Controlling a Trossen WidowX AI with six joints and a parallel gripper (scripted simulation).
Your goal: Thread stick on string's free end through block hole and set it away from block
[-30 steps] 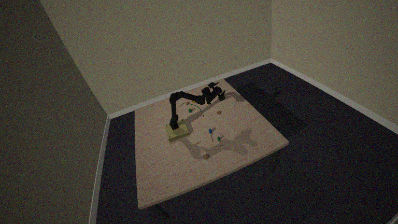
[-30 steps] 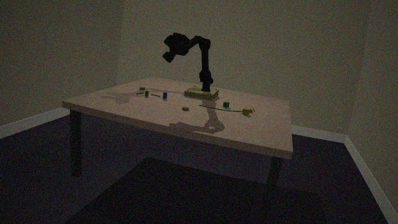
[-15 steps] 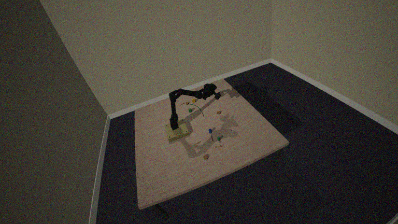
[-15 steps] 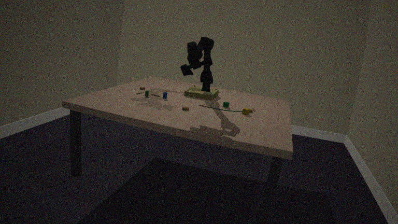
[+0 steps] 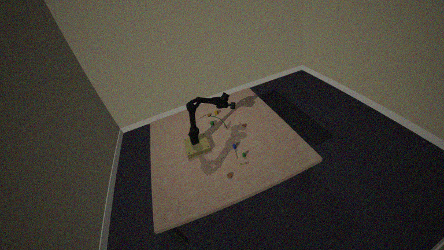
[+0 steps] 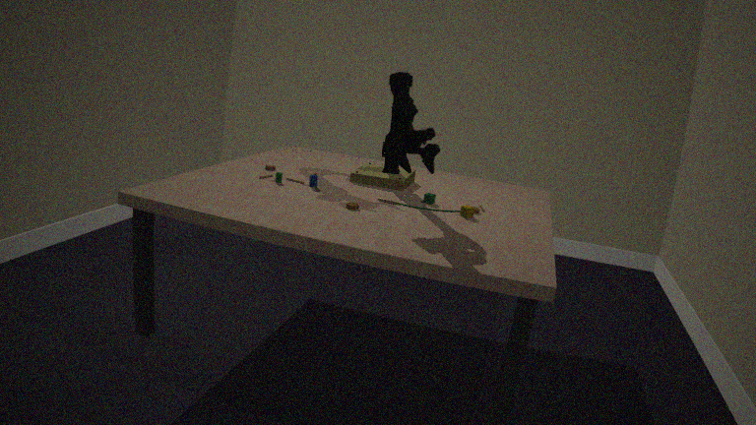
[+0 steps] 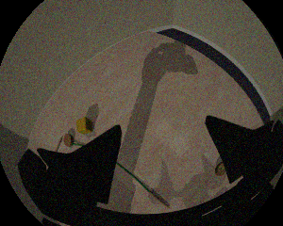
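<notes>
My gripper tip is now 210 mm past the green block, 40 mm to the right of it and 120 mm above it. From my gripper tip the other things lie so: yellow block: 90 mm behind, 170 mm to the left, 120 mm below; then blue cylinder: 200 mm behind, 380 mm to the right, 120 mm below; then green cylinder: 190 mm behind, 500 mm to the right, 120 mm below.
</notes>
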